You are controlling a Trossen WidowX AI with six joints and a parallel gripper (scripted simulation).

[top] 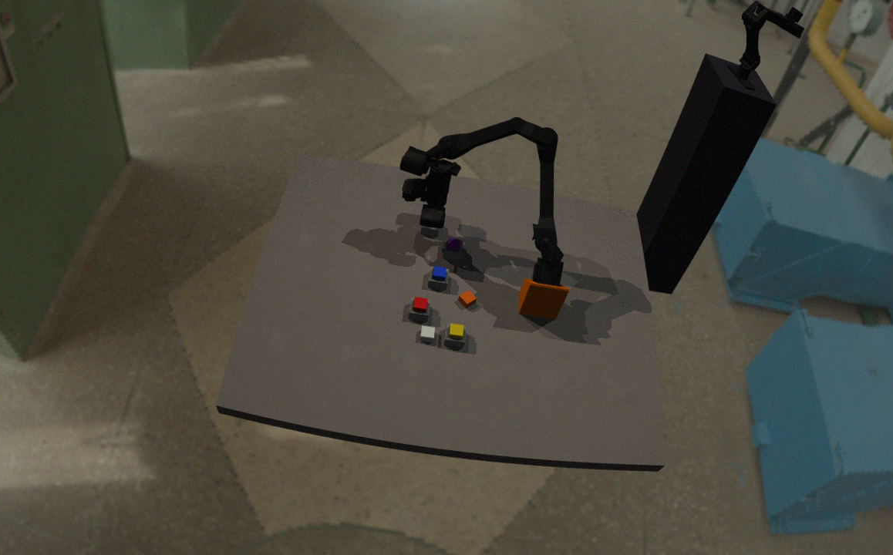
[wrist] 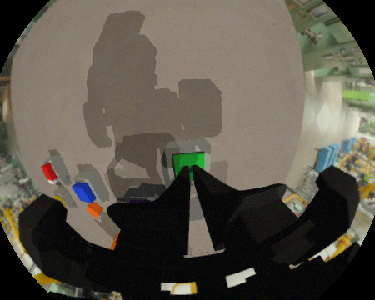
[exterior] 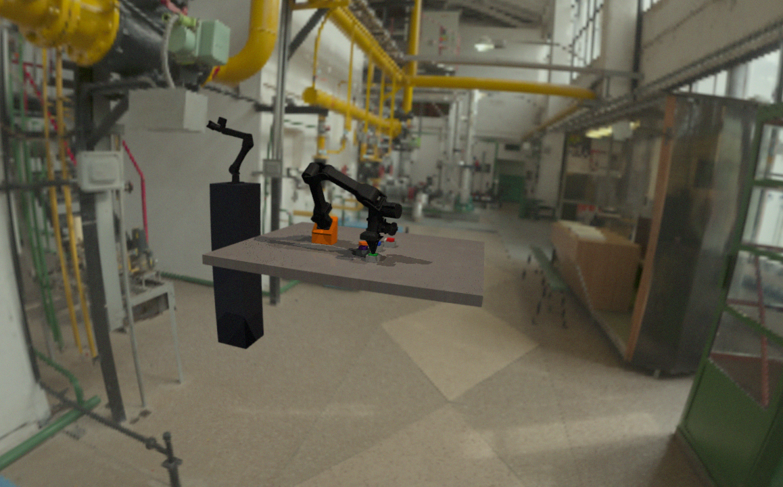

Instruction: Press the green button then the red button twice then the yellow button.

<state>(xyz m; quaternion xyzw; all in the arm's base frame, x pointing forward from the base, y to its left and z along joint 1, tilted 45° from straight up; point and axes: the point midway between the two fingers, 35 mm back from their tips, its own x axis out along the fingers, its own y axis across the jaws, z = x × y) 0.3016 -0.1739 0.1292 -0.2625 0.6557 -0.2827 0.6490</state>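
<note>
Right now my gripper tip is 1 cm above the green button. The rest, counted from my gripper tip: orange block 11 cm behind, 23 cm to the left, 2 cm below; then blue button 4 cm behind, 18 cm to the left; then purple button 7 cm behind, 8 cm to the left.
</note>
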